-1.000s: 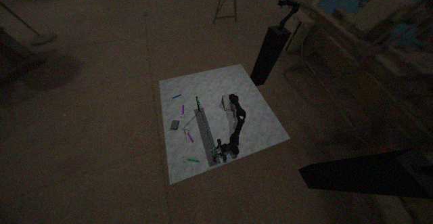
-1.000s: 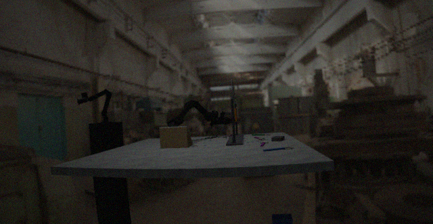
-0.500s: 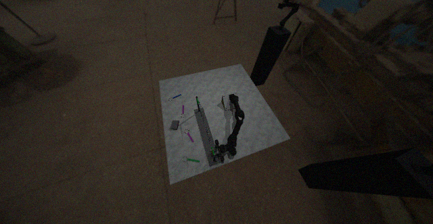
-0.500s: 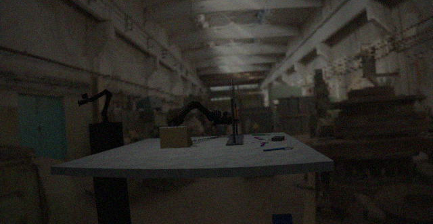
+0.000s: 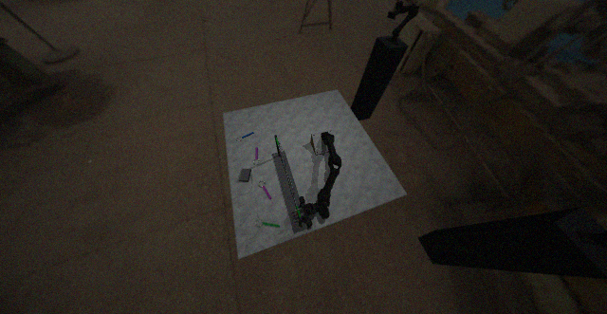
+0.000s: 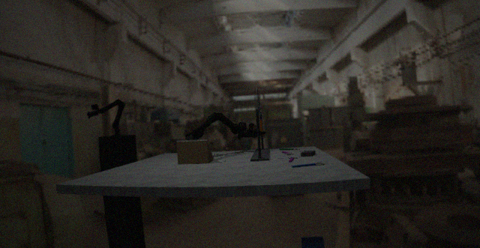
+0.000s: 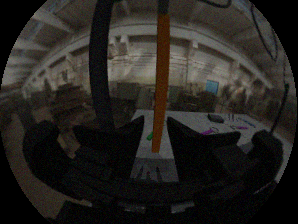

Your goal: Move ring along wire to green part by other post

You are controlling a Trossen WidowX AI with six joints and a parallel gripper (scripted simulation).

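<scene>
My gripper tip is now 3 cm past the ring with orange handle and 8 cm below it. Also, from my gripper tip: grey block (28 cm ahead, 43 cm to the right, 13 cm below).
</scene>
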